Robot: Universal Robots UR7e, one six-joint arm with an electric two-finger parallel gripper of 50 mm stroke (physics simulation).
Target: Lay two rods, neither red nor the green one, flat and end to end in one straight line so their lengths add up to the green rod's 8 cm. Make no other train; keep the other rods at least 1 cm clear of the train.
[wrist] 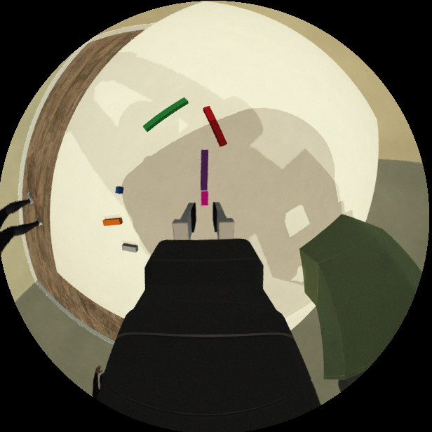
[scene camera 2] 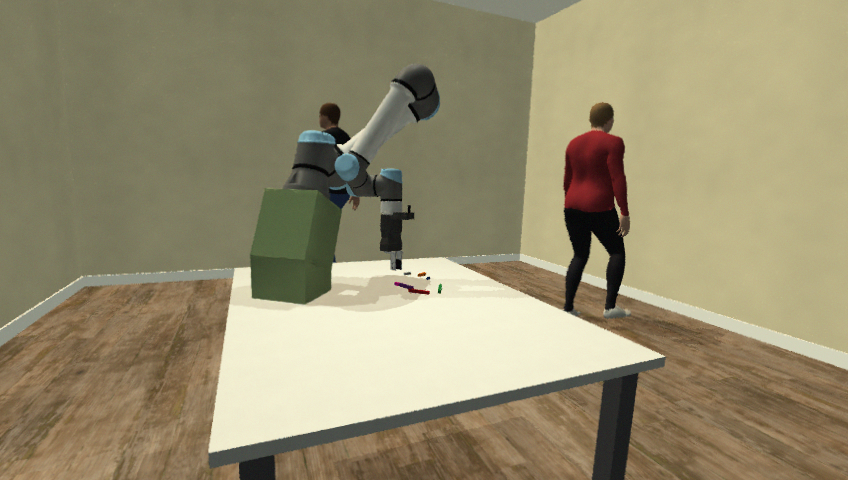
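Pixels of known places: gripper, fingertip midpoint: point(scene camera 2: 396, 269); arm's base, link origin: point(scene camera 2: 305, 199).
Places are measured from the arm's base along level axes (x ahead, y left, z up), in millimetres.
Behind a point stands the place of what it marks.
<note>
A purple rod point(wrist: 204, 170) point(scene camera 2: 405, 286) @[x 319, y -81, z -285 mm] and a short magenta rod point(wrist: 204, 198) point(scene camera 2: 396, 283) @[x 299, y -41, z -284 mm] lie flat end to end in what looks like one straight line; in the wrist view their ends seem to meet, any gap too small to tell. My gripper point(wrist: 204, 211) point(scene camera 2: 396, 267) @[x 299, y -32, z -238 mm] is open and empty, raised above the table by the magenta rod's end. The green rod point(wrist: 165, 115) point(scene camera 2: 439, 288) @[x 418, y -144, z -281 mm] lies slanted at the upper left of the wrist view. The red rod point(wrist: 215, 126) point(scene camera 2: 418, 291) @[x 342, y -151, z -284 mm] lies slanted beyond the purple rod's far end, apart from it in the wrist view.
A blue cube-like rod point(wrist: 119, 190) point(scene camera 2: 427, 277) @[x 431, y 8, z -282 mm], an orange rod point(wrist: 112, 221) point(scene camera 2: 421, 274) @[x 428, y 66, z -284 mm] and a grey rod point(wrist: 130, 247) point(scene camera 2: 407, 273) @[x 380, y 93, z -285 mm] lie well left of the line in the wrist view. The green robot pedestal point(scene camera 2: 290, 243) @[x -51, y -142, z -118 mm] point(wrist: 360, 280) stands on the table point(scene camera 2: 416, 350) @[x 197, y -565, z -291 mm]. Two people stand beyond the table.
</note>
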